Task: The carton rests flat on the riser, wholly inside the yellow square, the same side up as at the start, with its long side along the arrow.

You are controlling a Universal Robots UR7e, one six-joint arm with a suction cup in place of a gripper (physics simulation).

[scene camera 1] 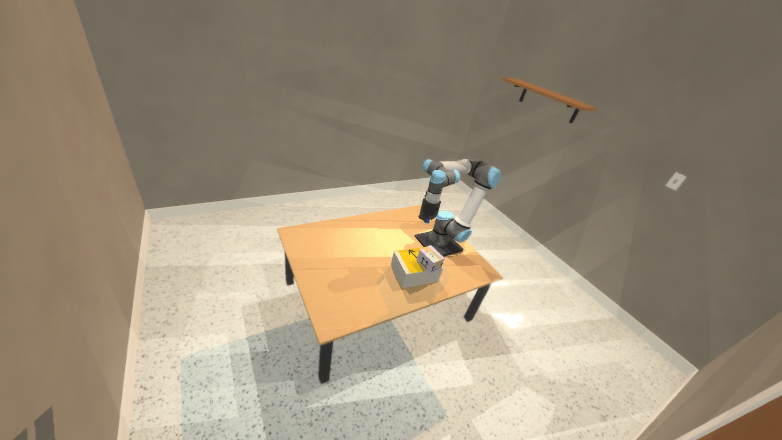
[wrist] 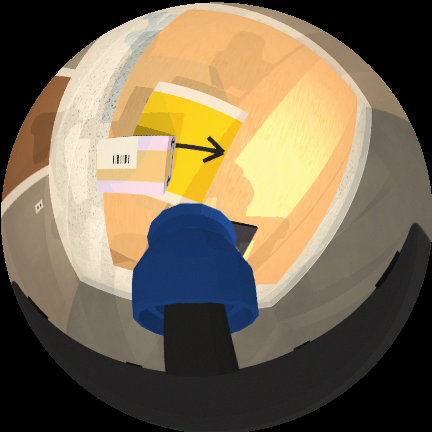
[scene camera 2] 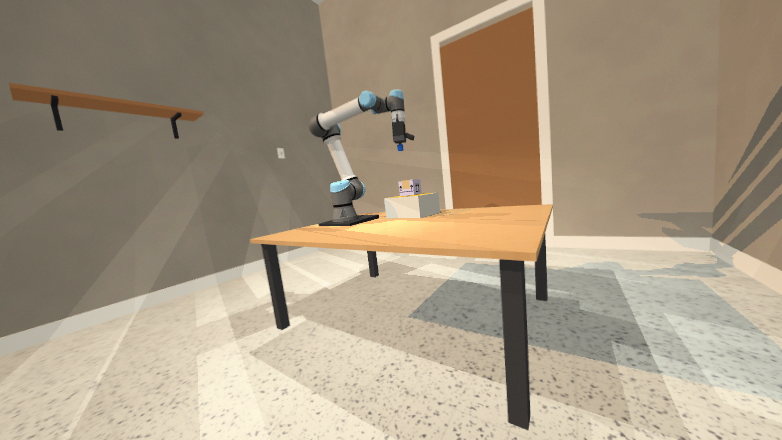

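Note:
The lilac carton (scene camera 1: 430,258) (scene camera 2: 409,187) (wrist: 132,176) stands upright on the white riser (scene camera 1: 418,279) (scene camera 2: 401,206) (wrist: 202,98), with a barcode label and a tan band on top. It is at the end away from the arrowhead and hides part of the yellow square (scene camera 1: 407,262) (wrist: 200,120). Its long side looks roughly along the black arrow (wrist: 192,147). Its far lower edge is hidden, so I cannot tell whether it is wholly inside the square. My gripper (scene camera 1: 427,220) (scene camera 2: 400,147) (wrist: 192,215), a blue suction cup, is open, holds nothing and hangs above and apart from the carton.
The riser stands on the wooden table (scene camera 1: 339,284) (scene camera 2: 481,229) (wrist: 280,65) beside the arm's black base plate (scene camera 1: 453,249) (scene camera 2: 366,219) (wrist: 246,231). A wall shelf (scene camera 1: 549,94) (scene camera 2: 109,102) is mounted on the grey wall.

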